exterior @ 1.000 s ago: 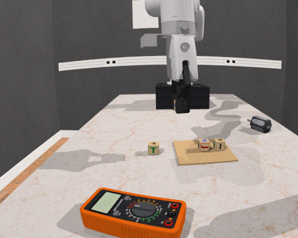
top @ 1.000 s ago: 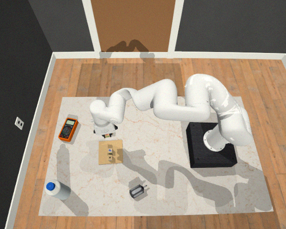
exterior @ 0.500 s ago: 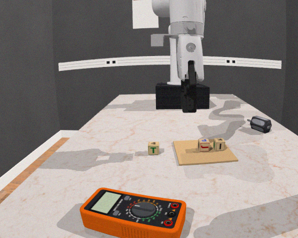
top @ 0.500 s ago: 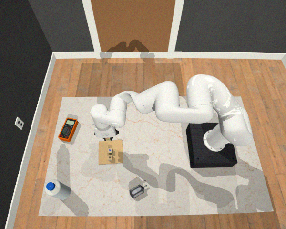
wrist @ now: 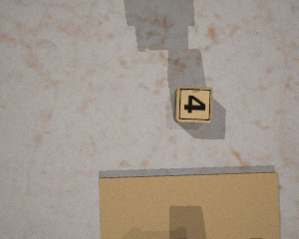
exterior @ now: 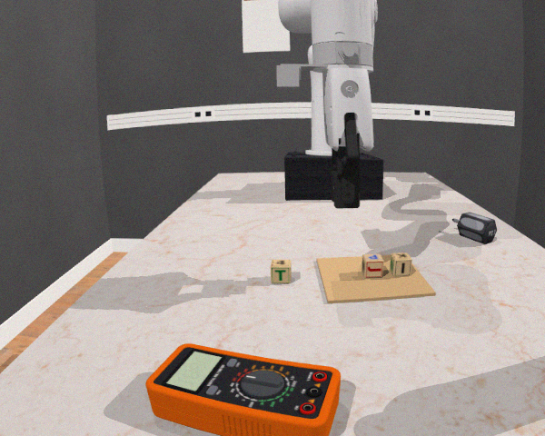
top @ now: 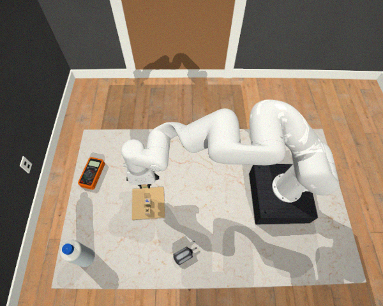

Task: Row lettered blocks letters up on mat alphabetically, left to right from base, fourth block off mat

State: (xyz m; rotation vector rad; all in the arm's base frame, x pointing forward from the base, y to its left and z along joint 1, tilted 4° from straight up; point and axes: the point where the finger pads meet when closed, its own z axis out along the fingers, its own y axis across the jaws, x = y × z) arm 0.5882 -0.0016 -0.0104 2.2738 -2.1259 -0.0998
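The tan mat lies 4 cm to the left of my hand and 12 cm below it. Round my hand: black plug adapter (17 cm behind, 26 cm to the left, 10 cm below); orange multimeter (27 cm ahead, 9 cm to the right, 11 cm below).
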